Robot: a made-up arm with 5 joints. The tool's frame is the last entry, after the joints.
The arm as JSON. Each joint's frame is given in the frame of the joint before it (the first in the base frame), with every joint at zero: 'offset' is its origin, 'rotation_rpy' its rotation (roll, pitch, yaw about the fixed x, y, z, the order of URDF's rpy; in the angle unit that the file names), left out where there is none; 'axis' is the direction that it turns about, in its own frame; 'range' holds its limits. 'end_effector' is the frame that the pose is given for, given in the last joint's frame.
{
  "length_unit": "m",
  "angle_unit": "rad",
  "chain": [
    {
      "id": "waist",
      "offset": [
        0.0,
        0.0,
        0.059
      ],
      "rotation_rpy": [
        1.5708,
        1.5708,
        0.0
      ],
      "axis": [
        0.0,
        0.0,
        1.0
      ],
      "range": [
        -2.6,
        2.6
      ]
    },
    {
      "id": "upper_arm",
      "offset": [
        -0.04,
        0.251,
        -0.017
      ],
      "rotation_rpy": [
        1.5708,
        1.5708,
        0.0
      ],
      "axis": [
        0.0,
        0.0,
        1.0
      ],
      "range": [
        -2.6,
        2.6
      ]
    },
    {
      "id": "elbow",
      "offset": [
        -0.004,
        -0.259,
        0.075
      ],
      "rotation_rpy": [
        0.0,
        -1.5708,
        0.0
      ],
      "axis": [
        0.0,
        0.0,
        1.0
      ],
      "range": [
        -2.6,
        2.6
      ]
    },
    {
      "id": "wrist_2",
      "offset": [
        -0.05,
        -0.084,
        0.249
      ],
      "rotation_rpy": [
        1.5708,
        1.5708,
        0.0
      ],
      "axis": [
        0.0,
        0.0,
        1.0
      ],
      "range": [
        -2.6,
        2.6
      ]
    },
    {
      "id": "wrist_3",
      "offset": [
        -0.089,
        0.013,
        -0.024
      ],
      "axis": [
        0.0,
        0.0,
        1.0
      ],
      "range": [
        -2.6,
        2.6
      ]
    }
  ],
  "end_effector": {
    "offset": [
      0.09,
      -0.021,
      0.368
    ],
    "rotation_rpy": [
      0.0,
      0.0,
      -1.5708
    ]
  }
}
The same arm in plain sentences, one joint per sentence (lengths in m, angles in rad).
The arm has five revolute joints in a row. What follows holds with every joint at zero, and every direction is one of the base frame's.
The first joint is mounted 0.059 m along +z from the base frame's origin and turns about -y, from -2.6 to 2.6 rad.
The second joint is mounted 0.251 m along +x and 0.017 m along +y and 0.04 m along +z from the first joint and turns about -x, from -2.6 to 2.6 rad.
The third joint is mounted 0.075 m along -x and 0.004 m along -y and 0.259 m along +z from the second joint and turns about -y, from -2.6 to 2.6 rad.
The fourth joint is mounted 0.05 m along +x and 0.249 m along -y and 0.084 m along +z from the third joint and turns about +z, from -2.6 to 2.6 rad.
The fifth joint is mounted 0.013 m along -x and 0.089 m along -y and 0.024 m along -z from the fourth joint and turns about +z, from -2.6 to 2.6 rad.
The tool frame, which is the frame that the pose is given for, is mounted 0.021 m along +x and 0.09 m along +y and 0.368 m along +z from the fifth joint; its axes are the base frame's turned by roll 0, pitch 0 and yaw 0 rad (as in URDF: about the fixed x, then y, then z).

